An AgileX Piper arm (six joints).
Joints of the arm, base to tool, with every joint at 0 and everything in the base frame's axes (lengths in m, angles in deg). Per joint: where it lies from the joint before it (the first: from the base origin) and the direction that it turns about. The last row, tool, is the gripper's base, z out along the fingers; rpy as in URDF.
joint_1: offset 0 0 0.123 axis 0 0 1
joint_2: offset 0 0 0 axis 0 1 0
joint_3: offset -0.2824 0 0.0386 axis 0 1 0
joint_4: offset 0.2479 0 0.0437 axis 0.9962 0 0.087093
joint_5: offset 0 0 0 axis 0 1 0
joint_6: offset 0.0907 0 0.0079 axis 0.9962 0 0.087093
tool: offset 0 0 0 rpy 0 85.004 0
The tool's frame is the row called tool.
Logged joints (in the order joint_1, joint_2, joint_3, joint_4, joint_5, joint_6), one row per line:
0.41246 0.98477 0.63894 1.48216 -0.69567 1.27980
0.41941 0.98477 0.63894 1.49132 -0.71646 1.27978
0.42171 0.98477 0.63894 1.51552 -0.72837 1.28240
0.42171 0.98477 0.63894 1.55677 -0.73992 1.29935
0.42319 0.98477 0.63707 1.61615 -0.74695 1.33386
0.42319 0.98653 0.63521 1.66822 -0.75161 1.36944
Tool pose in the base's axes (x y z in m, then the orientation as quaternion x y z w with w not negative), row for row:
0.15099 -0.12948 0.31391 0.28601 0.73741 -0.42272 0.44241
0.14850 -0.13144 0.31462 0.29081 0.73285 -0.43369 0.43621
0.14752 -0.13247 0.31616 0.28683 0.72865 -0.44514 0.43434
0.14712 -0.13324 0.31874 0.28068 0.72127 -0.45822 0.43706
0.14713 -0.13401 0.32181 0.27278 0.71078 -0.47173 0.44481
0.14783 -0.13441 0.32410 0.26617 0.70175 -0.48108 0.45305
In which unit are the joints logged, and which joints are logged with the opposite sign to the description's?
The joints are logged in radians. Opposite sign: joint_1, joint_3, joint_4, joint_5.
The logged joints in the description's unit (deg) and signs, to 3 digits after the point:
-23.632 56.423 -36.609 -84.922 39.859 73.327
-24.030 56.423 -36.609 -85.446 41.050 73.326
-24.162 56.423 -36.609 -86.833 41.733 73.476
-24.162 56.423 -36.609 -89.196 42.394 74.447
-24.247 56.423 -36.501 -92.599 42.797 76.425
-24.247 56.524 -36.395 -95.582 43.064 78.463

